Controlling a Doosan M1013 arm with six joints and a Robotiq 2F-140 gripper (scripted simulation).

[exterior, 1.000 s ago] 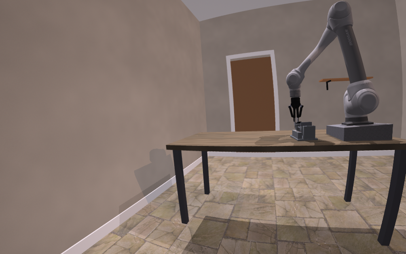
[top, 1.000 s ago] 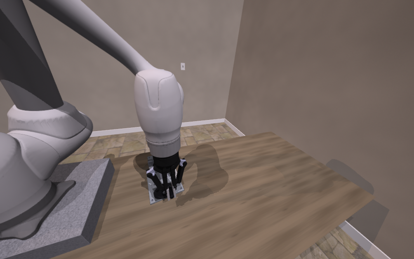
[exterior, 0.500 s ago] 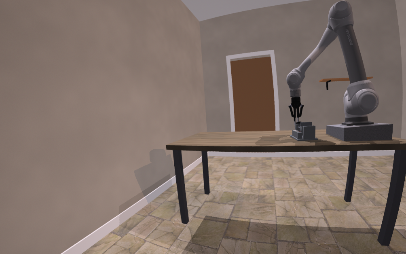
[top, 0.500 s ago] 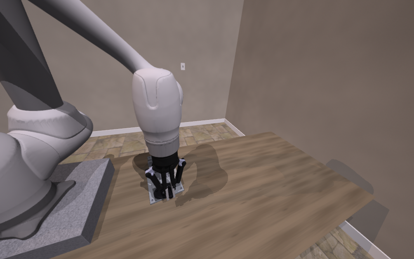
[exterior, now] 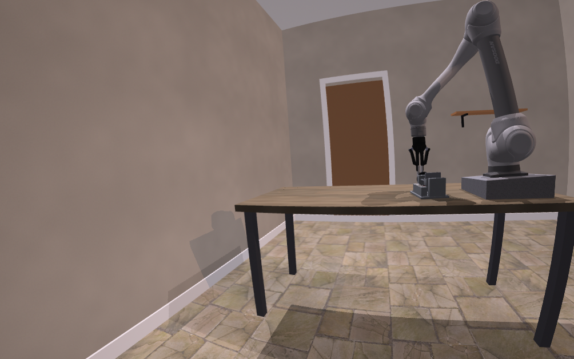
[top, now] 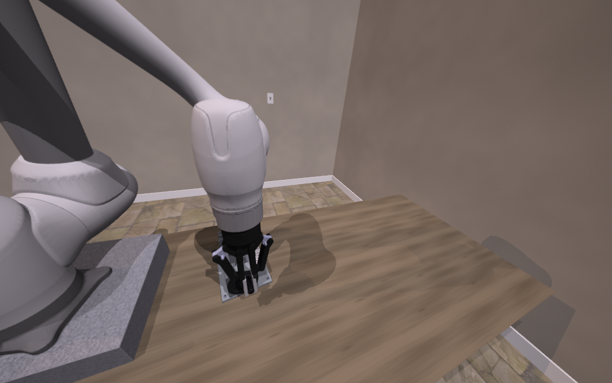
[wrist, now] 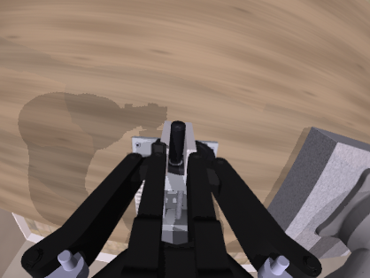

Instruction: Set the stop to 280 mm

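Now: hand 10 mm past the handwheel, 20 mm to the right of it and 20 mm above it.
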